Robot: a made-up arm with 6 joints. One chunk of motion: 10 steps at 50 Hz.
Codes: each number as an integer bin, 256 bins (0 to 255) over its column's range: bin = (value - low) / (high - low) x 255, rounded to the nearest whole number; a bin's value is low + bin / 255 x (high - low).
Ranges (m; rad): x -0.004..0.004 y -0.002..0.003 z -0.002..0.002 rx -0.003..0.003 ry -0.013..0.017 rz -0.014..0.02
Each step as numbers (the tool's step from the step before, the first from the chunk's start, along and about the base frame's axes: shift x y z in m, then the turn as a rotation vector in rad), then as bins.
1 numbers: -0.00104 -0.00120 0.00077 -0.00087 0.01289 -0.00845
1 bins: 94 41 177 91 220 42
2 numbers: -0.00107 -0.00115 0.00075 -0.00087 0.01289 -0.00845
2 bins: 93 43 175 91 220 42
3 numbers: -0.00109 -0.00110 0.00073 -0.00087 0.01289 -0.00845
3 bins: 93 46 174 91 220 42
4 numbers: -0.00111 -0.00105 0.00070 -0.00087 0.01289 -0.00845
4 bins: 92 48 172 91 220 42
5 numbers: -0.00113 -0.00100 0.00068 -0.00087 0.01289 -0.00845
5 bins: 91 51 171 91 220 42
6 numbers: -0.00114 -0.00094 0.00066 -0.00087 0.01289 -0.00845
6 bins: 91 54 170 91 220 42
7 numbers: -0.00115 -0.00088 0.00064 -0.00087 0.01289 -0.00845
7 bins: 91 57 168 91 220 42
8 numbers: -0.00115 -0.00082 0.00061 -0.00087 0.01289 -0.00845
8 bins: 91 60 166 91 220 42
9 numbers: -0.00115 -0.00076 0.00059 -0.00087 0.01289 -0.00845
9 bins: 91 63 165 91 220 42
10 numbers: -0.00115 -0.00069 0.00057 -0.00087 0.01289 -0.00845
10 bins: 91 67 164 91 220 42
